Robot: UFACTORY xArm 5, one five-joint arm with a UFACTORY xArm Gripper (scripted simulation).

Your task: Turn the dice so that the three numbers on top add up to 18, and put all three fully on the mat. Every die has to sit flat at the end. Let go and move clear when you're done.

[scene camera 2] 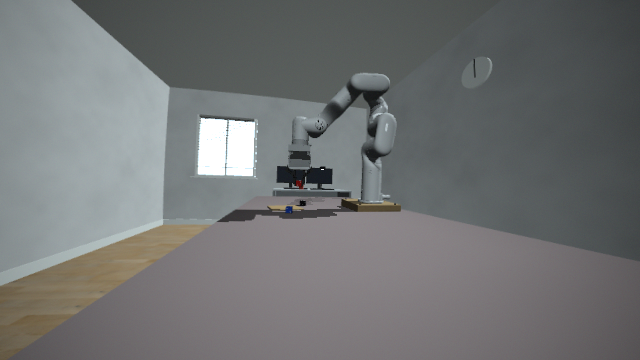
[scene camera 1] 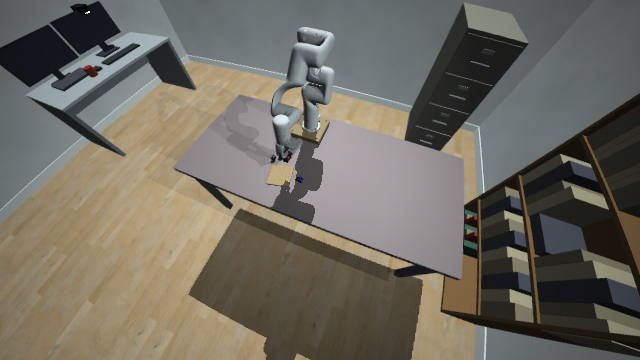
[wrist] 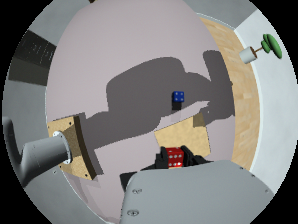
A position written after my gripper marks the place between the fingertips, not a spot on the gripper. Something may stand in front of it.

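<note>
Looking through the wrist view, I find a tan mat (wrist: 191,132) and, in the same view, my gripper (wrist: 171,154).
</note>
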